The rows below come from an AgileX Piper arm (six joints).
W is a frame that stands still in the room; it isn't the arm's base.
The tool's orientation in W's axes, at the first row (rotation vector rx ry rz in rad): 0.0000, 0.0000, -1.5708
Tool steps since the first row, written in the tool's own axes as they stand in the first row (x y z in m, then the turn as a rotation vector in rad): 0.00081, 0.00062, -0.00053, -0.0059, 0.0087, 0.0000; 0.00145, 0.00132, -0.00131, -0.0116, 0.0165, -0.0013; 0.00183, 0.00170, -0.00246, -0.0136, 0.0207, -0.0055; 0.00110, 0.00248, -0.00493, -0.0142, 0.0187, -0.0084; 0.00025, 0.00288, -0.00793, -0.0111, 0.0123, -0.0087; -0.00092, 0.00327, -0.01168, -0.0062, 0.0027, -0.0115; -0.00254, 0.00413, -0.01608, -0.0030, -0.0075, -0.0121
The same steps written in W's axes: 0.00062, -0.00081, -0.00053, 0.0087, 0.0059, 0.0000; 0.00132, -0.00145, -0.00131, 0.0165, 0.0116, -0.0013; 0.00170, -0.00183, -0.00246, 0.0207, 0.0136, -0.0055; 0.00248, -0.00110, -0.00493, 0.0187, 0.0142, -0.0084; 0.00288, -0.00025, -0.00793, 0.0123, 0.0111, -0.0087; 0.00327, 0.00092, -0.01168, 0.0027, 0.0062, -0.0115; 0.00413, 0.00254, -0.01608, -0.0075, 0.0030, -0.0121
